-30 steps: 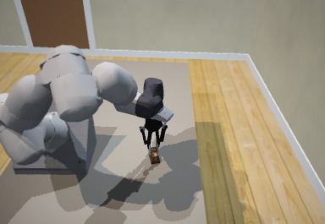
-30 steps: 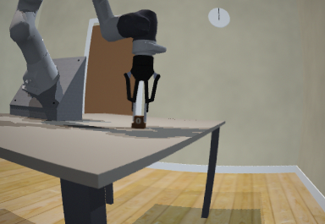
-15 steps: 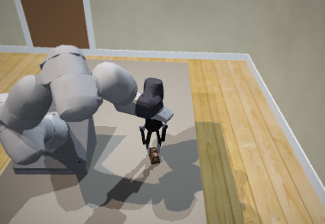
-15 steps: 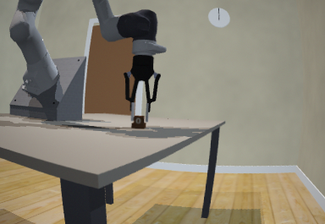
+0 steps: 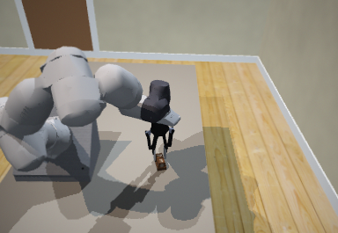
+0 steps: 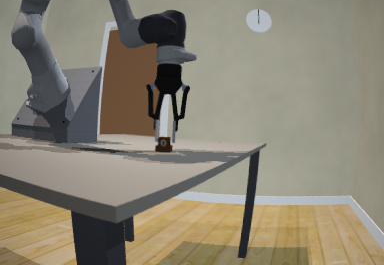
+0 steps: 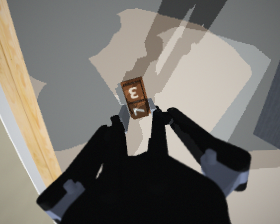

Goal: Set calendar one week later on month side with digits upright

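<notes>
Right now the brown tray is 50 mm below my hand and 20 mm to the right of it.
</notes>
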